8 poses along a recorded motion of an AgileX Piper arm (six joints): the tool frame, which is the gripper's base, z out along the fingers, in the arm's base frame.
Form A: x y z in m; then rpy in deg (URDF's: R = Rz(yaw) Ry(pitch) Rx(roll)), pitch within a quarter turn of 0, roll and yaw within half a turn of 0.
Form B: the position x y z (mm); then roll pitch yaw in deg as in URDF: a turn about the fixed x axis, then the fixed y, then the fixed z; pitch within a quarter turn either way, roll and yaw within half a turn. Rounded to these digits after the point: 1 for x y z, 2 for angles.
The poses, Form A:
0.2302, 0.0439, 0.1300, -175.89, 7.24, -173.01
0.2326, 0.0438, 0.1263, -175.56, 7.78, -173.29
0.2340, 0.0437, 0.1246, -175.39, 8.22, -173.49
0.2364, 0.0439, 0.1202, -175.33, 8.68, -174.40
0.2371, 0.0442, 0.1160, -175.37, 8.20, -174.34
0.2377, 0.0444, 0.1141, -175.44, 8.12, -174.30
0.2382, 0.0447, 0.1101, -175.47, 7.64, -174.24
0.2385, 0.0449, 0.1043, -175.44, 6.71, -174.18
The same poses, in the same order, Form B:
230.2, 43.9, 130.0, -175.89, 7.24, -173.01
232.6, 43.8, 126.3, -175.56, 7.78, -173.29
234.0, 43.7, 124.6, -175.39, 8.22, -173.49
236.4, 43.9, 120.2, -175.33, 8.68, -174.40
237.1, 44.2, 116.0, -175.37, 8.20, -174.34
237.7, 44.4, 114.1, -175.44, 8.12, -174.30
238.2, 44.7, 110.1, -175.47, 7.64, -174.24
238.5, 44.9, 104.3, -175.44, 6.71, -174.18

